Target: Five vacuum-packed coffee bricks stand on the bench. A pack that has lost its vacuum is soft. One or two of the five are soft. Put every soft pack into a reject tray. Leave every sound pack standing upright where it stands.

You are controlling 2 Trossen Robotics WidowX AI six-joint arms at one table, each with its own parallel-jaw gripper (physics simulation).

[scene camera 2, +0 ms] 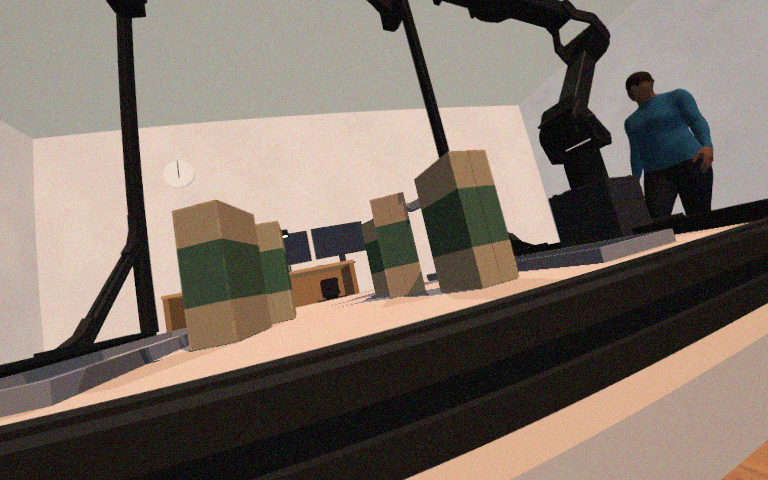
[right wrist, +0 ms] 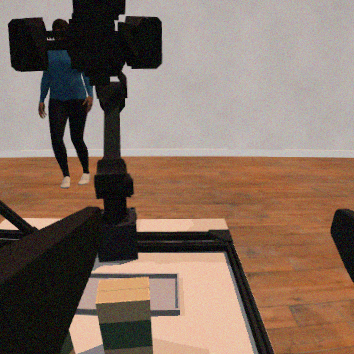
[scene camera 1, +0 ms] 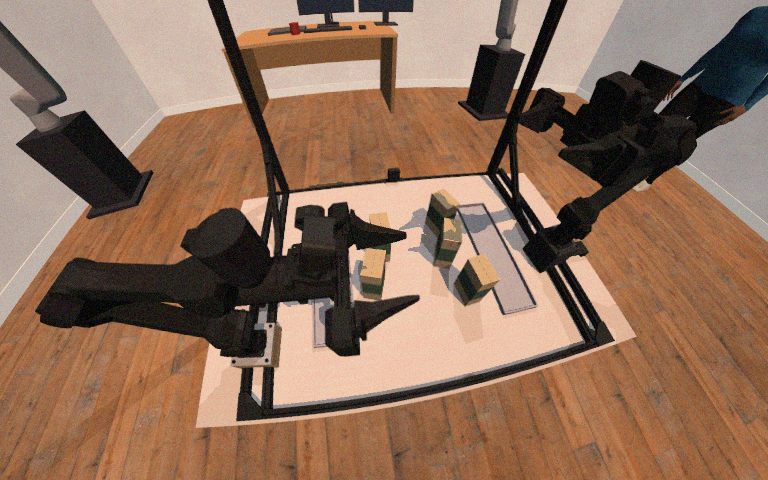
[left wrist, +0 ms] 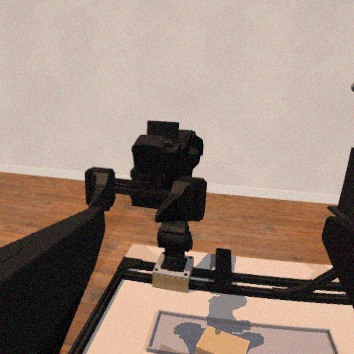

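Pixels of known places: left gripper, between the fingertips: [right wrist: 73,27] [scene camera 1: 537,134] [left wrist: 216,223]; right gripper, between the fingertips: [right wrist: 218,219] [scene camera 1: 412,264] [left wrist: 121,213]; left arm's base, origin of its link: [scene camera 2: 591,187] [right wrist: 115,215] [scene camera 1: 559,239]; right arm's base, origin of its link: [scene camera 1: 252,343] [left wrist: 173,263].
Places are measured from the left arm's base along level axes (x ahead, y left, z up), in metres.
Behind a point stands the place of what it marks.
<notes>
Tan-and-green coffee packs stand upright. Two are on the left: the front one [scene camera 1: 372,273] {y -0.042, x 0.577, z 0.039 m} [scene camera 2: 220,271] {y -0.028, x 0.566, z -0.033 m} [left wrist: 223,342] {y -0.071, x 0.569, z 0.038 m} and the back one [scene camera 1: 379,219] {y -0.195, x 0.514, z 0.039 m} [scene camera 2: 276,271] {y -0.142, x 0.510, z -0.033 m}, partly hidden by a finger in scene camera 1. On the right stand a front pack [scene camera 1: 478,277] {y 0.043, x 0.341, z 0.037 m} [scene camera 2: 464,220] {y 0.062, x 0.342, z -0.034 m} [right wrist: 124,320] {y 0.026, x 0.342, z 0.001 m}, a middle pack [scene camera 1: 448,249] {y -0.073, x 0.354, z -0.003 m} [scene camera 2: 396,249] {y -0.072, x 0.355, z -0.038 m} and a back pack [scene camera 1: 442,204] {y -0.200, x 0.321, z 0.037 m}, close behind it. Which are soft cannot be told. My right gripper [scene camera 1: 412,266] {y 0.083, x 0.554, z 0.276 m} [right wrist: 218,219] {y 0.083, x 0.554, z 0.276 m} is open and empty above the bench, near the left packs in scene camera 1. My left gripper [left wrist: 216,223] {y 0.000, x 0.348, z 0.378 m} is open and empty, raised at the right.
A shallow grey reject tray [scene camera 1: 519,310] {y 0.132, x 0.200, z -0.090 m} [right wrist: 177,295] {y 0.127, x 0.210, z -0.088 m} lies on the right; another tray [scene camera 1: 320,346] {y 0.054, x 0.744, z -0.090 m} [left wrist: 153,331] {y 0.056, x 0.694, z -0.090 m} lies on the left, beneath the right arm in scene camera 1. A black frame [scene camera 1: 453,380] {y 0.227, x 0.461, z -0.082 m} with tall posts surrounds the bench. A person [scene camera 2: 671,130] stands beyond the left arm.
</notes>
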